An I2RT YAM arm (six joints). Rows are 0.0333 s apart.
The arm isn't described. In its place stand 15 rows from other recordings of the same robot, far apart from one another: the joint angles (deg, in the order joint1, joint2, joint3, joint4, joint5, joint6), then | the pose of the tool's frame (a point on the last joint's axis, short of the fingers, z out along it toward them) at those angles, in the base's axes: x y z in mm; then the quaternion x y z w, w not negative.
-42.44 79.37 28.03 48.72 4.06 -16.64 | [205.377 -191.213 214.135 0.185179 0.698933 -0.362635 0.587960]
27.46 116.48 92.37 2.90 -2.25 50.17 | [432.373 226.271 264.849 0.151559 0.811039 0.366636 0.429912]
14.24 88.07 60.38 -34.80 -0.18 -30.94 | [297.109 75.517 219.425 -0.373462 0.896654 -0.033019 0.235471]
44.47 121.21 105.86 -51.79 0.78 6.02 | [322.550 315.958 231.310 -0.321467 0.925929 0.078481 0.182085]
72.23 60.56 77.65 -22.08 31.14 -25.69 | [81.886 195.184 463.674 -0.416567 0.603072 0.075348 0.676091]
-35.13 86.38 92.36 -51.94 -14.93 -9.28 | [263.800 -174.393 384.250 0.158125 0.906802 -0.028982 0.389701]
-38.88 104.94 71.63 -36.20 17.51 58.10 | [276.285 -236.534 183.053 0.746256 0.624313 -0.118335 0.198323]
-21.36 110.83 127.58 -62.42 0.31 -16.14 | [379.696 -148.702 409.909 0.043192 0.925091 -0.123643 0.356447]
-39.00 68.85 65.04 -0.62 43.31 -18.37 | [196.634 -190.653 395.589 0.368742 0.626204 -0.540611 0.423836]
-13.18 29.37 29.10 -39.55 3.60 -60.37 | [115.683 -29.386 231.684 -0.350116 0.834851 -0.276523 0.322456]
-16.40 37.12 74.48 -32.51 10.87 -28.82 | [71.385 -28.008 478.395 -0.003517 0.677106 -0.340994 0.652103]
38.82 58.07 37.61 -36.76 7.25 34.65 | [150.909 115.655 216.225 -0.017005 0.957459 0.119824 0.261964]
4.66 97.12 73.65 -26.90 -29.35 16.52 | [365.705 47.317 252.034 0.008608 0.914104 0.294543 0.278539]
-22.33 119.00 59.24 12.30 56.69 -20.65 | [346.178 -174.353 94.030 0.184238 0.817540 -0.528641 0.134992]
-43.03 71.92 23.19 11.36 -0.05 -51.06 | [169.519 -158.202 153.376 -0.062955 0.894157 -0.324184 0.302365]
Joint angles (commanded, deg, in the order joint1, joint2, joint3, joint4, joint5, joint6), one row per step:
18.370, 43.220, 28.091, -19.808, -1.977, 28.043
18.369, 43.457, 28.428, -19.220, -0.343, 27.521
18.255, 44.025, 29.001, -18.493, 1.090, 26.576
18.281, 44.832, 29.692, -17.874, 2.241, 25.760
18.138, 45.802, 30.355, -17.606, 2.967, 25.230
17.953, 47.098, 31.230, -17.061, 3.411, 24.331
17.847, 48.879, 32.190, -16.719, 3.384, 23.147
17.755, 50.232, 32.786, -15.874, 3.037, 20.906
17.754, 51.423, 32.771, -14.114, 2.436, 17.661
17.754, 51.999, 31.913, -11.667, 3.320, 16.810
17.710, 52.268, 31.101, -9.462, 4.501, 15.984
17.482, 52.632, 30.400, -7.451, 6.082, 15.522
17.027, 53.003, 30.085, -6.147, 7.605, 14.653
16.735, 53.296, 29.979, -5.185, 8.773, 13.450
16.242, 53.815, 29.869, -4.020, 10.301, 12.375
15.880, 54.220, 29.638, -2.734, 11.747, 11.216
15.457, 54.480, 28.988, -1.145, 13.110, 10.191
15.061, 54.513, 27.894, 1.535, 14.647, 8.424
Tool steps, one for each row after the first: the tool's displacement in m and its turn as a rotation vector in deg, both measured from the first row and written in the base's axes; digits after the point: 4 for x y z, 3 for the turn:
0.0018, -0.0005, 0.0023, -1.068, -1.091, -1.050
0.0046, -0.0008, 0.0054, -2.340, -2.282, -1.825
0.0078, -0.0005, 0.0083, -3.433, -3.156, -2.310
0.0110, -0.0004, 0.0101, -4.258, -3.361, -2.757
0.0154, 0.0002, 0.0126, -5.174, -3.759, -2.813
0.0207, 0.0015, 0.0137, -6.256, -3.589, -2.204
0.0251, 0.0029, 0.0145, -7.810, -4.175, -0.754
0.0292, 0.0046, 0.0136, -9.872, -5.452, 1.516
0.0318, 0.0048, 0.0106, -10.742, -6.700, 1.152
0.0334, 0.0044, 0.0085, -11.723, -8.048, 0.449
0.0354, 0.0032, 0.0065, -12.687, -9.123, -0.973
0.0375, 0.0011, 0.0056, -14.066, -9.919, -2.327
0.0391, -0.0002, 0.0057, -15.536, -10.699, -3.045
0.0416, -0.0024, 0.0053, -17.127, -11.372, -4.346
0.0435, -0.0041, 0.0049, -18.699, -12.140, -5.436
0.0447, -0.0062, 0.0029, -20.116, -12.860, -6.608
0.0454, -0.0085, 0.0008, -21.979, -14.453, -7.721

